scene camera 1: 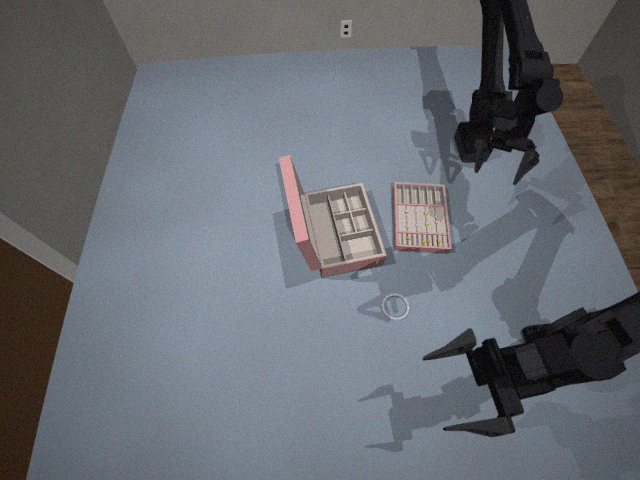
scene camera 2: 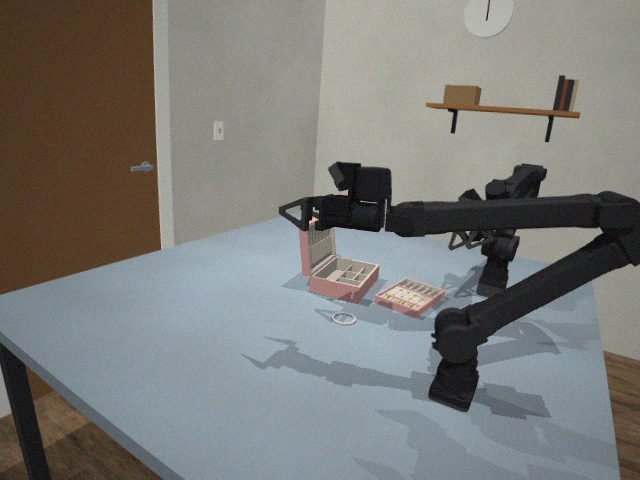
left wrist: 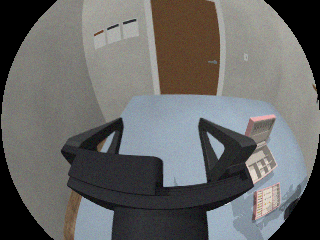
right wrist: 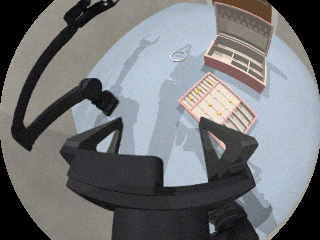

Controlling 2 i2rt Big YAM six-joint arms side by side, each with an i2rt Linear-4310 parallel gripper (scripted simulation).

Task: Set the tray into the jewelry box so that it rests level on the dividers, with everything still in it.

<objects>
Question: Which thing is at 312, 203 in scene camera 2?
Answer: My left gripper.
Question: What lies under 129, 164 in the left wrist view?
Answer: My left gripper.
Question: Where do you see a pink tray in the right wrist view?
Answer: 199, 106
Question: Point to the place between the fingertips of my right gripper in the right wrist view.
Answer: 160, 121
</objects>
